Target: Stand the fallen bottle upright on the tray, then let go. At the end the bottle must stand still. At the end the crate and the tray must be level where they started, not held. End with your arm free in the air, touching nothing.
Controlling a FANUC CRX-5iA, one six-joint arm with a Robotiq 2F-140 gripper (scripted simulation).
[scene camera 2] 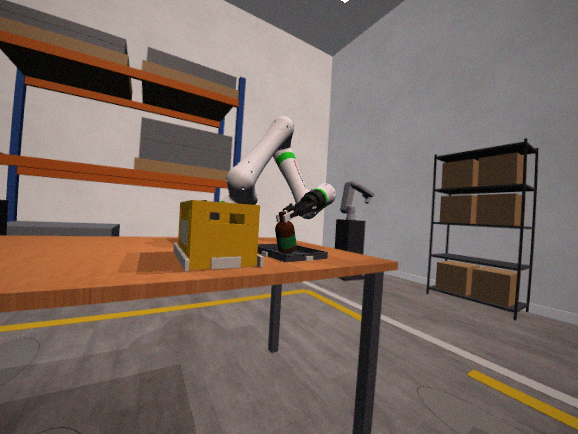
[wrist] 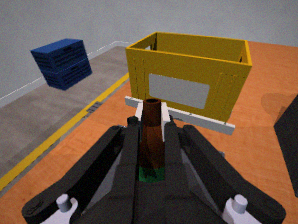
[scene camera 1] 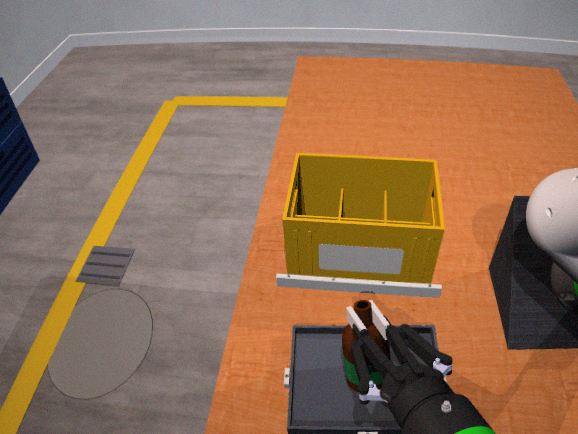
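Observation:
The gripper (scene camera 1: 359,310) appears together with a bottle (scene camera 1: 363,309) and a yellow crate (scene camera 1: 388,232). A dark grey tray (scene camera 2: 299,254) is visible along with the crate (scene camera 2: 235,234). From the wrist, the tray (wrist: 195,184), the bottle (wrist: 151,161) and the crate (wrist: 178,69) can be seen.

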